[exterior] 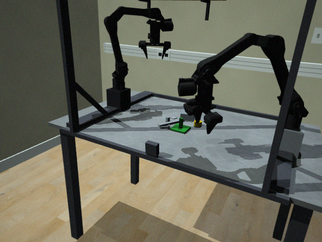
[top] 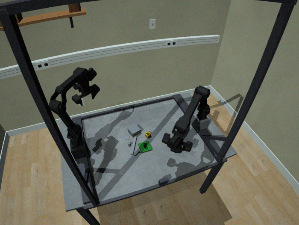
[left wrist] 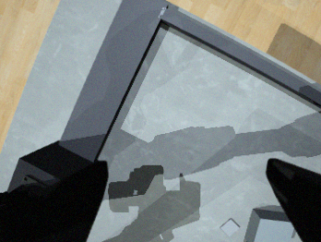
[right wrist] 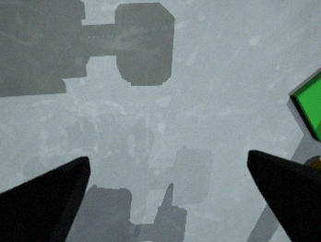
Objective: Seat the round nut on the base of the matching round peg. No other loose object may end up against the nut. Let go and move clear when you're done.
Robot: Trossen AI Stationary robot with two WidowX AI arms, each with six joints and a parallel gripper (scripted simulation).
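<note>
Now: left hand 31 cm above the thin grey bar, 25 cm to the left of it and 22 cm past it. From my left hand the other things lie so: grey block (30 cm below, 29 cm to the right, 10 cm behind).
</note>
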